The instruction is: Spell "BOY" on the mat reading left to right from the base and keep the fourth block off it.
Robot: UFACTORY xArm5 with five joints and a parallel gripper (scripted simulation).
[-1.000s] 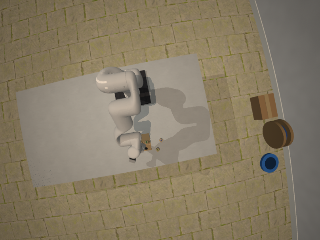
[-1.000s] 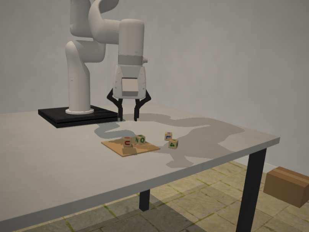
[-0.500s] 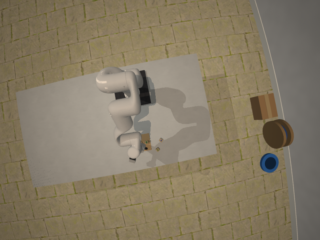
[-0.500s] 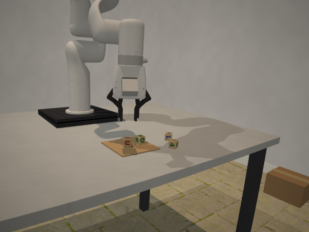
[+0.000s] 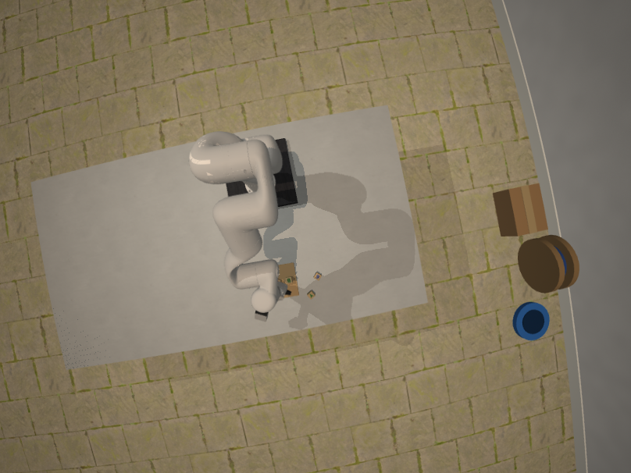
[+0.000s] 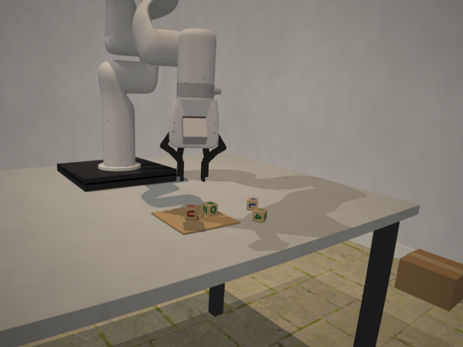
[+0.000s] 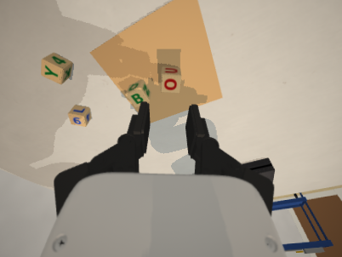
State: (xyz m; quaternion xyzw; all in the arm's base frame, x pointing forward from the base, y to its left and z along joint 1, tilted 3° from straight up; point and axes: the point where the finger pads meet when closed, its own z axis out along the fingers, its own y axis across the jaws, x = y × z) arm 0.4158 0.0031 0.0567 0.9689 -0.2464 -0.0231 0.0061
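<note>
The tan mat lies 100 mm below my hand and 10 mm to the left of it.
</note>
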